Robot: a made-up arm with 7 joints.
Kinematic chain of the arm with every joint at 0, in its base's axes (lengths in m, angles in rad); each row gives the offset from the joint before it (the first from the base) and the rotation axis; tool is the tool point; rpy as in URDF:
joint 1: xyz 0 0 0.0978 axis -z
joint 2: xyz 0 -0.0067 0.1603 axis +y
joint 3: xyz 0 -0.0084 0.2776 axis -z
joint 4: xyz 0 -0.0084 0.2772 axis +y
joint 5: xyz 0 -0.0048 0.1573 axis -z
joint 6: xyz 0 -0.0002 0.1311 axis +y
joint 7: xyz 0 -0.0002 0.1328 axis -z
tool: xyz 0 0 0 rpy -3.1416 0 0
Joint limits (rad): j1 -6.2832..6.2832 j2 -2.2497..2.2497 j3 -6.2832..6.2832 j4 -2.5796..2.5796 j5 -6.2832..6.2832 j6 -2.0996..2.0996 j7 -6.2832..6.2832
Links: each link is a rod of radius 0.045 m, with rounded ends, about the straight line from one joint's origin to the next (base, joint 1, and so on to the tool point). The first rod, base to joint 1, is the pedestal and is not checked.
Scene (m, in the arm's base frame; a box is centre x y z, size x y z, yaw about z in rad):
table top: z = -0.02
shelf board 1: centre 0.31 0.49 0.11 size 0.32 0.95 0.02 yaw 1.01
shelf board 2: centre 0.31 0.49 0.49 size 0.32 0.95 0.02 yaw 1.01
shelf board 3: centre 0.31 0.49 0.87 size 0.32 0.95 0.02 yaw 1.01
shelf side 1: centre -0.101 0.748 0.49 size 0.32 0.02 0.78 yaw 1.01
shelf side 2: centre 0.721 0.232 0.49 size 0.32 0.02 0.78 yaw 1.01
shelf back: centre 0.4 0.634 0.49 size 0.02 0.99 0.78 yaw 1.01
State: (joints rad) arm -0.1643 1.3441 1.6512 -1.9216 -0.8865 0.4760 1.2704
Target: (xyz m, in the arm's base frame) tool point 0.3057 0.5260 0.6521
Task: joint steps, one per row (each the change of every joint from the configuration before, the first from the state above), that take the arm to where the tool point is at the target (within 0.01 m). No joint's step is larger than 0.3 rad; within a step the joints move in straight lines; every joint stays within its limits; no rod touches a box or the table.
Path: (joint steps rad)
1: 0.0915 -0.0186 -0.0115 -0.2193 -0.0234 -0.0834 0.0000
2: 0.0915 -0.0187 -0.0116 -0.2194 -0.0233 -0.0835 0.0000
3: 0.0915 -0.0186 -0.0115 -0.2193 -0.0234 -0.0834 0.0000
4: -0.0412 -0.1110 -0.2690 0.1407 0.0461 -0.0073 0.0000
5: -0.0413 -0.1109 -0.2690 0.1407 0.0462 -0.0072 0.0000
6: -0.0412 -0.1110 -0.2690 0.1407 0.0461 -0.0072 0.0000
7: -0.1121 -0.0037 0.1928 0.2076 -0.0002 0.0840 0.0000
8: -0.1121 -0.0038 0.1929 0.2076 -0.0002 0.0840 0.0000
9: -0.1121 -0.0037 0.1928 0.2075 -0.0003 0.0840 0.0000

